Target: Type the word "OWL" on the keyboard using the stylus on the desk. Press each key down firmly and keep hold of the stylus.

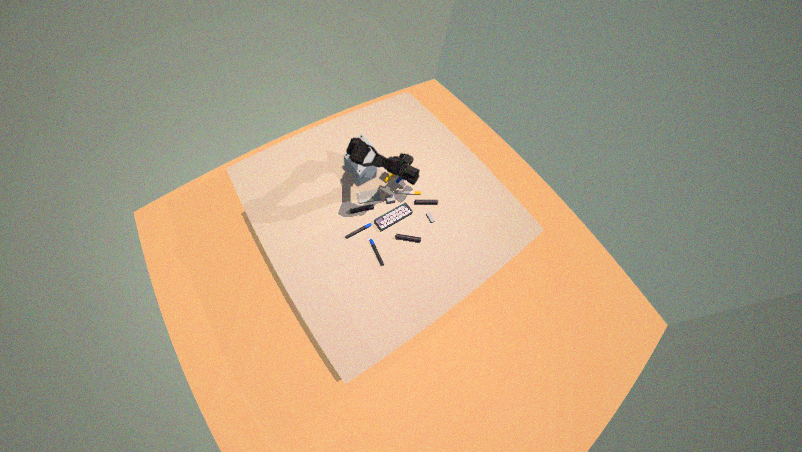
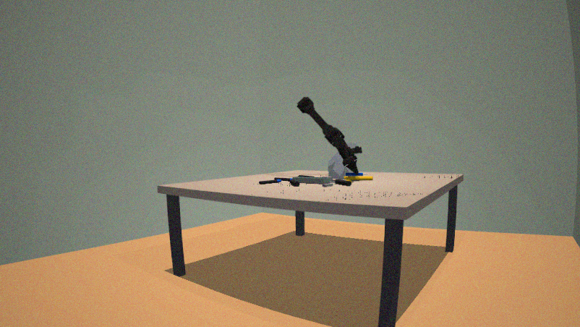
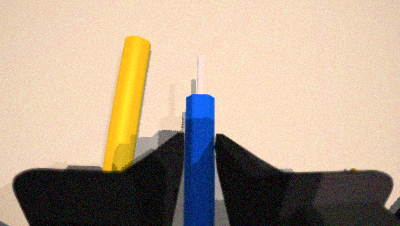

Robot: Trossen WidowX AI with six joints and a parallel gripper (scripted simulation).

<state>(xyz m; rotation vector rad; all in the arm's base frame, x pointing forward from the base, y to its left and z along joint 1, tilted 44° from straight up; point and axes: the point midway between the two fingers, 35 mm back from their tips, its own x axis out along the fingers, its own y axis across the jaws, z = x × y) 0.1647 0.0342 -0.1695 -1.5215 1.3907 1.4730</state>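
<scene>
The yellow cylinder is 50 mm behind my gripper tip, 20 mm to the right of it and 30 mm below it. Also, from my gripper tip: grey block (80 mm ahead, 140 mm to the right, 20 mm below); then yellow-tipped marker (100 mm ahead, 20 mm to the right, 30 mm below); then blue stylus (10 mm to the left).
</scene>
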